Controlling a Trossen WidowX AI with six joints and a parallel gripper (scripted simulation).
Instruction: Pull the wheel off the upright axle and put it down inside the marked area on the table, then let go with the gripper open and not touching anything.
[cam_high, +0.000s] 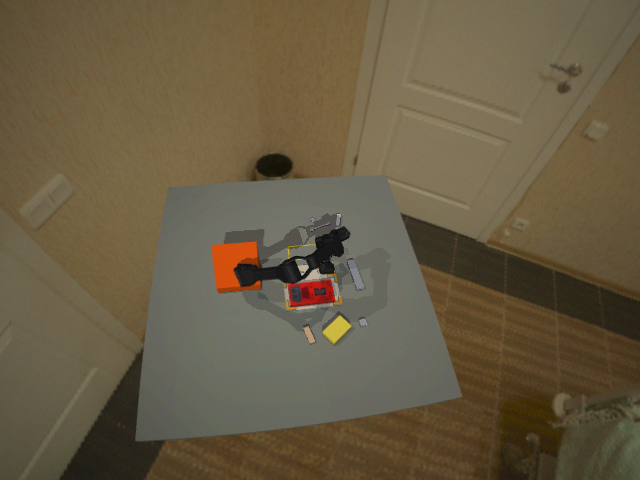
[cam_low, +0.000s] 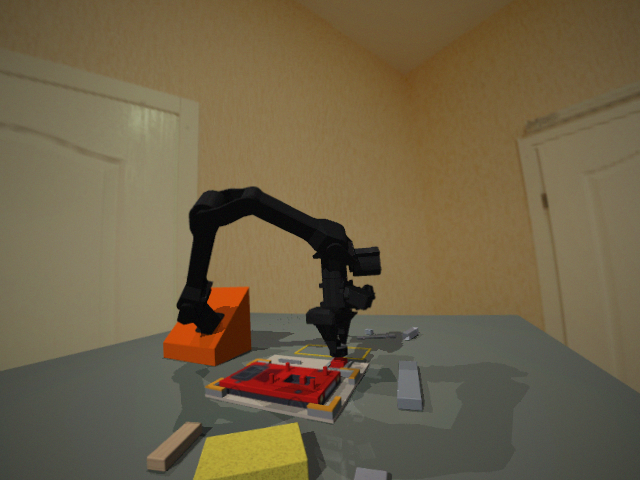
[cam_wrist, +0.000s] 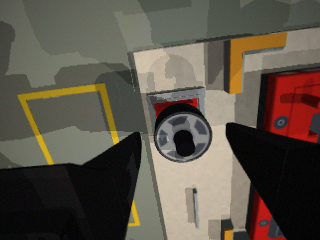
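Now: gripper tip right at the black wheel. Round my gripper tip: grey cube 28 cm to the right, 15 cm ahead, 4 cm below; wooden block 33 cm to the right, 9 cm behind, 4 cm below; yellow block 31 cm to the right, 3 cm below, 3 cm ahead.
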